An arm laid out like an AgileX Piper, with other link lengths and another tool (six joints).
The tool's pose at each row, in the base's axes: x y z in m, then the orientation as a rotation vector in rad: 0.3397, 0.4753, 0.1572, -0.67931, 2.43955, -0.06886; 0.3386, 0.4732, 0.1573, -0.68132, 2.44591, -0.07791; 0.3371, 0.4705, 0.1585, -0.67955, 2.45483, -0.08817; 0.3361, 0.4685, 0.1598, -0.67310, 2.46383, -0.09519; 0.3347, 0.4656, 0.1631, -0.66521, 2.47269, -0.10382; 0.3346, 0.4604, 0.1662, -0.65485, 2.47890, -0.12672; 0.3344, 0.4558, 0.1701, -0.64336, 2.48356, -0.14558; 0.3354, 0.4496, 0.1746, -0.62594, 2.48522, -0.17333; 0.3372, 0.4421, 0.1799, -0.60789, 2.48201, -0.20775; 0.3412, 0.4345, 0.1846, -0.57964, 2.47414, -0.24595; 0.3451, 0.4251, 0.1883, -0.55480, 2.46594, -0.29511; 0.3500, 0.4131, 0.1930, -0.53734, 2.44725, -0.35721; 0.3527, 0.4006, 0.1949, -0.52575, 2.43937, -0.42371; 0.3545, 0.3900, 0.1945, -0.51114, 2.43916, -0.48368; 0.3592, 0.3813, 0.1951, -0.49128, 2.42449, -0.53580; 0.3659, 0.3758, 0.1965, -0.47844, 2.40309, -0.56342
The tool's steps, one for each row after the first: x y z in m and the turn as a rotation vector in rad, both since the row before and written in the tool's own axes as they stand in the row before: 0.0017, -0.0013, -0.0009, 0.00424, 0.00830, -0.00235; 0.0017, -0.0019, -0.0021, 0.00552, 0.01032, 0.00045; 0.0010, -0.0016, -0.0018, 0.00453, 0.00890, 0.00444; 0.0007, -0.0026, -0.0037, 0.00602, 0.00890, 0.00506; 0.0010, -0.0052, -0.0030, 0.01696, 0.00919, 0.00329; 0.0004, -0.0048, -0.0036, 0.01479, 0.00682, 0.00471; 0.0000, -0.0069, -0.0034, 0.02301, 0.00529, 0.00656; -0.0004, -0.0087, -0.0035, 0.02880, 0.00248, 0.00495; -0.0017, -0.0095, -0.0015, 0.03508, -0.00174, 0.01084; -0.0004, -0.0108, -0.0003, 0.04170, 0.00170, 0.00588; -0.0006, -0.0138, 0.0001, 0.05114, -0.00339, -0.00326; 0.0027, -0.0125, 0.0017, 0.04961, 0.00970, -0.00824; 0.0037, -0.0095, 0.0033, 0.04359, 0.01627, -0.00446; 0.0002, -0.0089, 0.0043, 0.04367, 0.00138, 0.00106; -0.0032, -0.0068, 0.0046, 0.02782, -0.01156, 0.00237
